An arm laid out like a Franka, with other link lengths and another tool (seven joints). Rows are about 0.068 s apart.
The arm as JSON. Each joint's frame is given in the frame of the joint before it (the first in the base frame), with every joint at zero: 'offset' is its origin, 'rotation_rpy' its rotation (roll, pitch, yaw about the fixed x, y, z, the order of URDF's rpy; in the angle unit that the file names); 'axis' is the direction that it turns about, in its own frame. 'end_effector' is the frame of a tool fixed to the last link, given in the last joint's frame.
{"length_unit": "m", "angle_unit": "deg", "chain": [
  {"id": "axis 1", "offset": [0.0, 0.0, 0.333], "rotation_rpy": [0.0, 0.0, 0.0], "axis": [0.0, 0.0, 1.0]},
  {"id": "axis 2", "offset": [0.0, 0.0, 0.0], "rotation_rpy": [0.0, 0.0, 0.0], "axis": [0.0, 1.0, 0.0]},
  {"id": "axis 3", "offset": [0.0, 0.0, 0.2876], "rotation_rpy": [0.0, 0.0, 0.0], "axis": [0.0, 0.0, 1.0]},
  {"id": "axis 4", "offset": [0.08, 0.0, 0.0], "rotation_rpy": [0.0, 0.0, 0.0], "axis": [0.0, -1.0, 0.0]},
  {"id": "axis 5", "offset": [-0.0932, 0.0, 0.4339], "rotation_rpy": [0.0, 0.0, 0.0], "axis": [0.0, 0.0, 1.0]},
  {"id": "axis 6", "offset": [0.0, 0.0, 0.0], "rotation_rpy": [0.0, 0.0, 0.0], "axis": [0.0, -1.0, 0.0]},
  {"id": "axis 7", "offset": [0.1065, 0.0, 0.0], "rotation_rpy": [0.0, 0.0, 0.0], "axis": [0.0, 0.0, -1.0]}
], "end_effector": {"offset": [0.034, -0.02, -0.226], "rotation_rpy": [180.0, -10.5, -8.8]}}
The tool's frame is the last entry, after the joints.
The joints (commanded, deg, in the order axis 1, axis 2, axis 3, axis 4, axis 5, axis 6, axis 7), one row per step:
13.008, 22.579, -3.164, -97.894, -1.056, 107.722, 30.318
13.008, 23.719, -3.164, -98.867, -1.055, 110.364, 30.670
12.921, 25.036, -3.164, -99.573, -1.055, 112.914, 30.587
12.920, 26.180, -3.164, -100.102, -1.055, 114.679, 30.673
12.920, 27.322, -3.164, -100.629, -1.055, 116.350, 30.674
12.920, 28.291, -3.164, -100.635, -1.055, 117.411, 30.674
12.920, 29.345, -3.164, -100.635, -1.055, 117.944, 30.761
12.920, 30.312, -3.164, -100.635, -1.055, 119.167, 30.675
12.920, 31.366, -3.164, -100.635, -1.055, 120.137, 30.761
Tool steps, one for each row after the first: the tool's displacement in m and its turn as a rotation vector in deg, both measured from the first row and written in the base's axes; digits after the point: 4 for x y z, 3 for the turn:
0.0013, 0.0000, -0.0184, -0.011, -0.553, -0.266
0.0034, -0.0008, -0.0366, 0.060, -1.072, -0.191
0.0031, -0.0010, -0.0523, 0.022, -1.176, -0.220
0.0022, -0.0013, -0.0679, -0.015, -1.185, -0.168
0.0029, -0.0012, -0.0780, -0.034, -1.276, -0.125
0.0009, -0.0018, -0.0897, -0.187, -0.779, -0.187
0.0021, -0.0016, -0.0996, -0.155, -1.030, -0.053
0.0015, -0.0019, -0.1107, -0.225, -0.961, -0.095

